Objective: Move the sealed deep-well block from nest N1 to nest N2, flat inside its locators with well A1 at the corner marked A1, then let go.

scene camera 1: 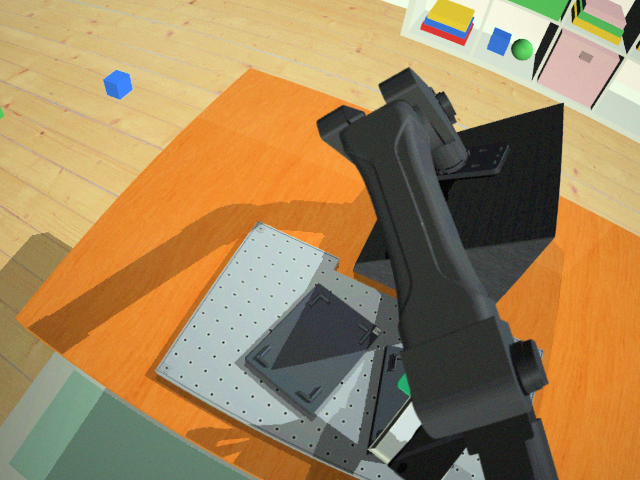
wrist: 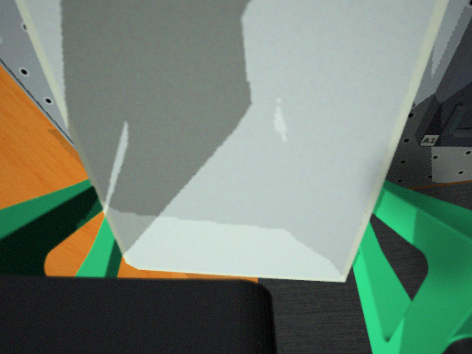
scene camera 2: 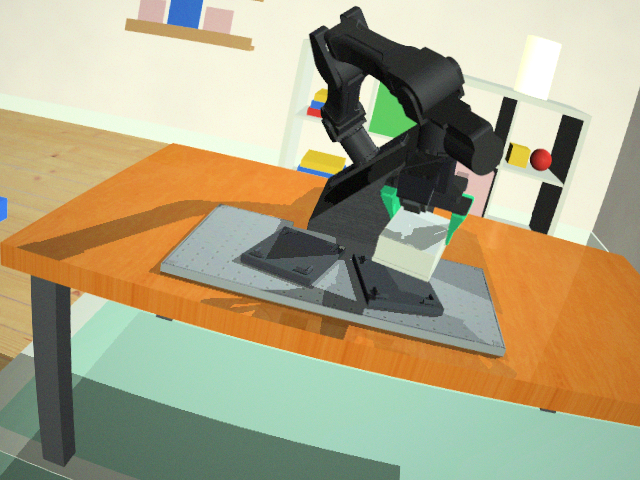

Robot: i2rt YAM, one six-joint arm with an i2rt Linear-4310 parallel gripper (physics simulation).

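Note:
The white deep-well block is between the green fingers of my gripper, which grip its two long sides. It hangs above the back part of the right dark nest, apart from the front locators. The arm hides much of the block and this nest in scene camera 1. The left dark nest holds no block; its A1 tag shows at one corner. The block's A1 well mark and the right nest's tag cannot be made out.
Both nests sit on a grey perforated plate on an orange table. The black wedge-shaped arm stand rises close behind the nests. A shelf unit stands beyond the table, and a blue cube lies on the floor.

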